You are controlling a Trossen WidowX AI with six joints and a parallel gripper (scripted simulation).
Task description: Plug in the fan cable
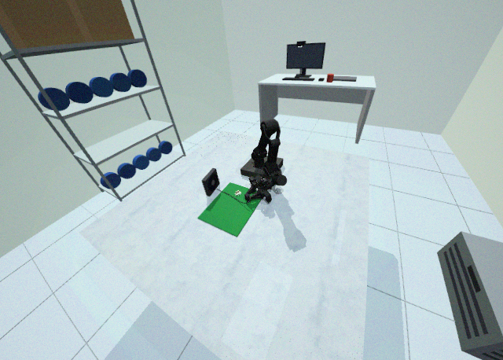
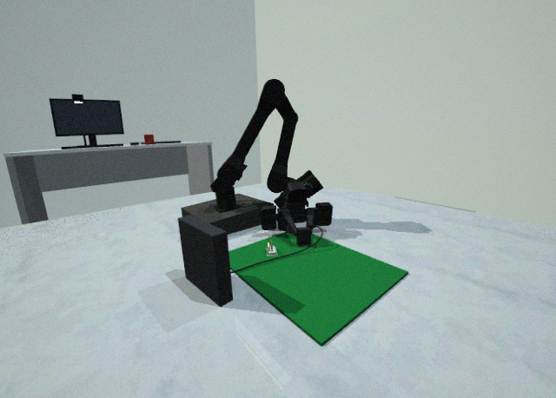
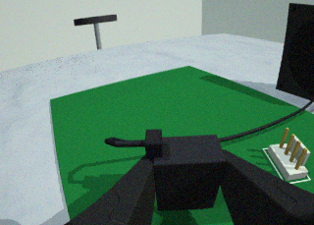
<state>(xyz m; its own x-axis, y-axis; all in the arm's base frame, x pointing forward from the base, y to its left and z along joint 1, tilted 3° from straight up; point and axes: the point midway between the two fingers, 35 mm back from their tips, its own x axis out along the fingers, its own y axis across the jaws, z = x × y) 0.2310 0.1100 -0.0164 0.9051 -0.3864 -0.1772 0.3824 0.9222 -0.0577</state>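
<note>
The black plug lies 1 cm below my gripper tip. From my gripper tip the other things lie so: green board: 7 cm ahead, 5 cm to the right, 5 cm below; white four-pin header: 1 cm behind, 8 cm to the right, 3 cm below; black fan: 4 cm ahead, 23 cm to the right, 3 cm above.
</note>
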